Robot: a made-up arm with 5 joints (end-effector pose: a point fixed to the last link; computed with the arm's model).
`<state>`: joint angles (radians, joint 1 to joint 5).
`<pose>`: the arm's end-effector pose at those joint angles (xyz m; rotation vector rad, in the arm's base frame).
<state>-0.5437 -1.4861 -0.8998 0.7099 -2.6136</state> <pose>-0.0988 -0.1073 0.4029 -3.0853 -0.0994 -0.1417</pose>
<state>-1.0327 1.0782 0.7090 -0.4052 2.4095</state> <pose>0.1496 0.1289 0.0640 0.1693 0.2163 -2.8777</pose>
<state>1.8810 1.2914 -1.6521 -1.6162 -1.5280</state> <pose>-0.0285 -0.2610 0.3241 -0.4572 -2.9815 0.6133</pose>
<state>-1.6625 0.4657 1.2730 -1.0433 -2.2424</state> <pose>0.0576 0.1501 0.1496 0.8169 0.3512 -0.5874</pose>
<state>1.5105 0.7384 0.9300 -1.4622 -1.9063</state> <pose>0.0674 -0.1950 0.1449 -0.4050 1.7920 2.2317</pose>
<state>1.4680 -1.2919 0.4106 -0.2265 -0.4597</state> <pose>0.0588 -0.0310 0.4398 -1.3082 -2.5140 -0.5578</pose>
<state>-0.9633 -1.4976 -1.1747 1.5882 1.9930</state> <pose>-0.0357 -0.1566 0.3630 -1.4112 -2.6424 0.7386</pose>
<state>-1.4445 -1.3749 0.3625 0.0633 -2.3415</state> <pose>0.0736 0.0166 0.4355 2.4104 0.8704 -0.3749</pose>
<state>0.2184 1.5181 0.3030 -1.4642 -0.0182</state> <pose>0.2493 -0.0493 0.0407 -0.0922 -1.2141 -0.2493</pose>
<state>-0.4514 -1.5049 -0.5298 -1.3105 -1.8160</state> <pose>-0.1176 -0.0966 0.3661 -1.3469 0.5898 -1.1720</pose>
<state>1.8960 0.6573 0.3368 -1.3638 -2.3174</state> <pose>-0.0310 -0.2556 0.2086 -0.5099 2.1295 1.2705</pose>
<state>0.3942 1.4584 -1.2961 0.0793 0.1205</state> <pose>0.3914 -0.1449 0.1703 -0.3081 -1.2982 -0.2733</pose>
